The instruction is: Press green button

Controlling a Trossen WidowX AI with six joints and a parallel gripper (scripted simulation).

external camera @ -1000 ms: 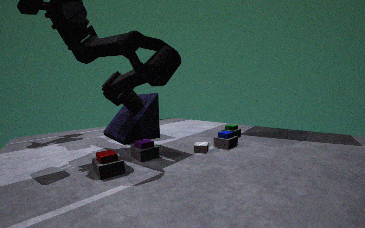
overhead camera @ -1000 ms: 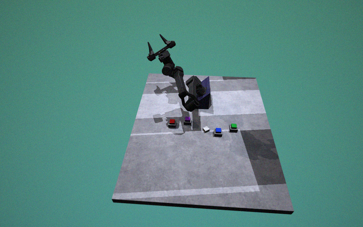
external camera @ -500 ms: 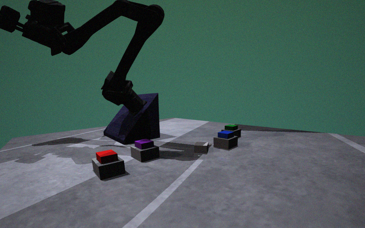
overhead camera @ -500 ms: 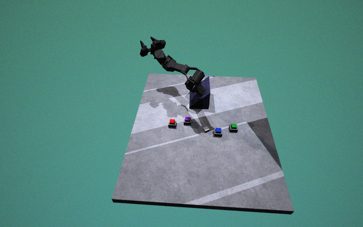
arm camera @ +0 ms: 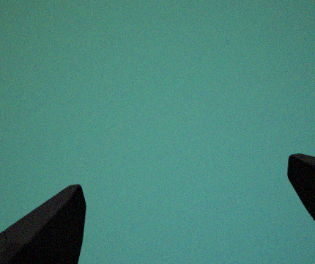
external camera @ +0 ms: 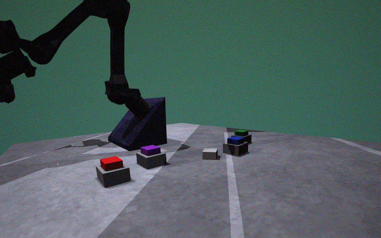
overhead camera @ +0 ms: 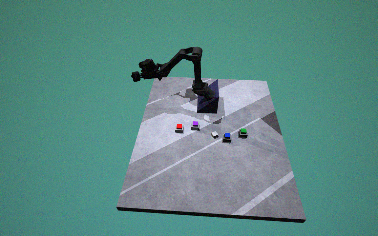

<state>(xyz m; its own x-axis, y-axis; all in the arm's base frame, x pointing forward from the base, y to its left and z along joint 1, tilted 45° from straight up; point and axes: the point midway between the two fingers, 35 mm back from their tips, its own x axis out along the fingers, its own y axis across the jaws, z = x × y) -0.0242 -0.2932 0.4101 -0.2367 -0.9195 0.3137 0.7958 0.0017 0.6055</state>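
Right now the green button is 230 mm ahead of my gripper tip, 760 mm to the left of it and 150 mm below it. Round my gripper tip: white block 280 mm ahead, 590 mm to the left, 170 mm below; purple button 230 mm ahead, 460 mm to the left, 150 mm below; red button 270 mm ahead, 370 mm to the left, 150 mm below.
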